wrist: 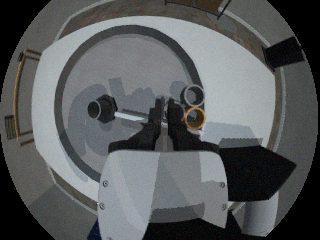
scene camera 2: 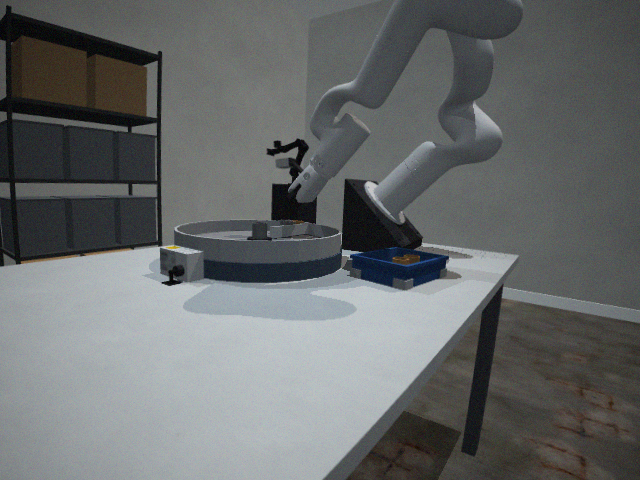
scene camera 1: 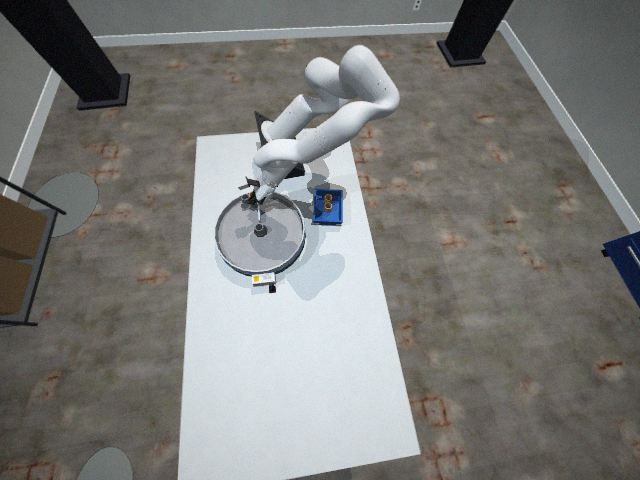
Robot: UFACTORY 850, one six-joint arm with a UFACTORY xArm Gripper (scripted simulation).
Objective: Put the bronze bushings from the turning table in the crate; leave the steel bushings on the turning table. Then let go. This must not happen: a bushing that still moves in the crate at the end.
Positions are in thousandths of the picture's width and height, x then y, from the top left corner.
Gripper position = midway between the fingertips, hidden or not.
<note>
I see my gripper (wrist: 514, 444), a crate (scene camera 2: 588, 555) and a turning table (scene camera 1: 374, 503).
The crate also shows in scene camera 1 (scene camera 1: 501, 453). The turning table is seen too in the wrist view (wrist: 408, 298).
</note>
